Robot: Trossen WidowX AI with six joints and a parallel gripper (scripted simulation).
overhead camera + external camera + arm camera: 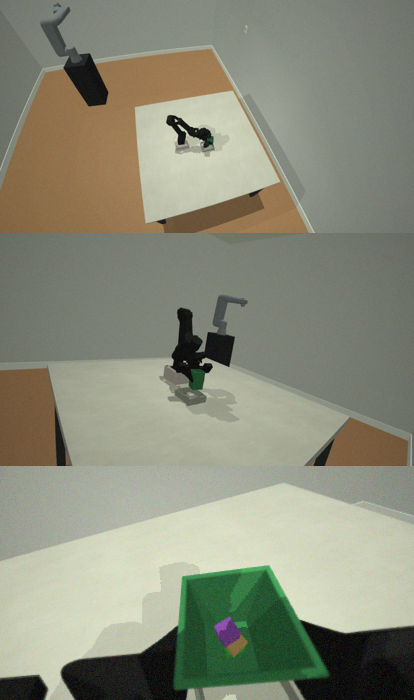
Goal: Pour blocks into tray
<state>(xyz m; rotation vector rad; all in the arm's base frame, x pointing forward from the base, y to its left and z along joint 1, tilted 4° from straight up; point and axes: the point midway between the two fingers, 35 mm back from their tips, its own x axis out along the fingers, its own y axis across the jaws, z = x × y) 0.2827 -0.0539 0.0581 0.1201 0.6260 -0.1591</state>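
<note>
My gripper tip is 2 cm past the green block and 2 cm above it. The rest, counted from my gripper tip: purple block 2 cm behind, 1 cm to the left, 1 cm above; then green cup 2 cm behind, 1 cm below; then orange block 2 cm behind, 1 cm below.
</note>
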